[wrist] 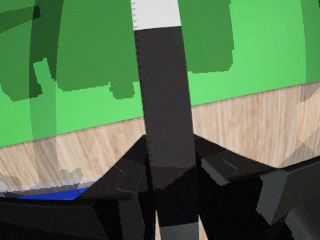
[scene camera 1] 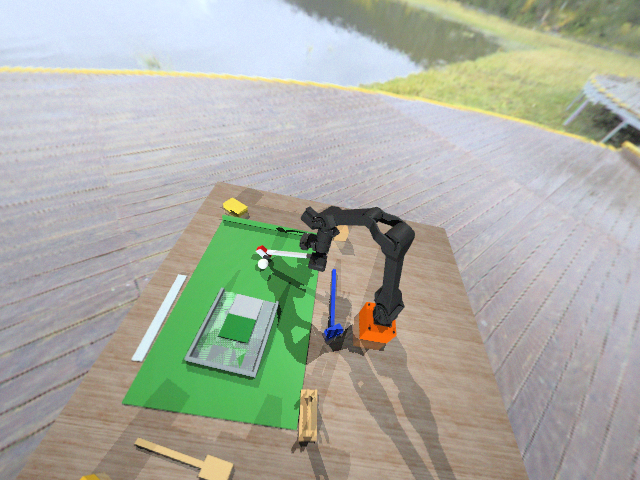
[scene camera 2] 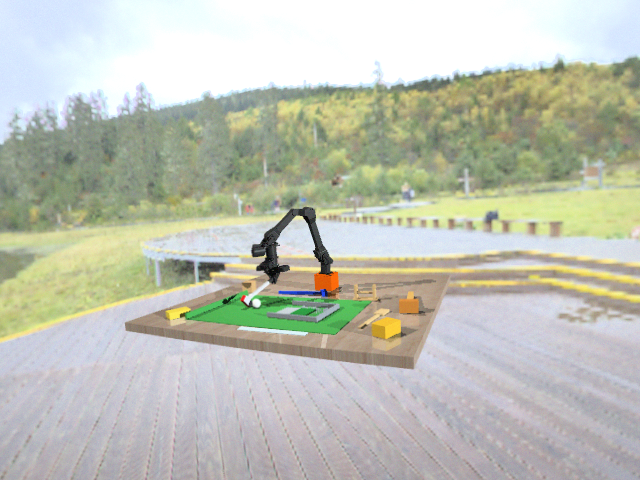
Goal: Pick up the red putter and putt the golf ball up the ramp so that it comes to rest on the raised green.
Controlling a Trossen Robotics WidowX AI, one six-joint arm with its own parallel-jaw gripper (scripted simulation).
Labels:
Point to a wooden stand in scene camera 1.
At 308,401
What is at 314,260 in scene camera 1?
My gripper.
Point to a white strip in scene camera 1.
At 142,349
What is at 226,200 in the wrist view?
My gripper.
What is my gripper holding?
A red putter.

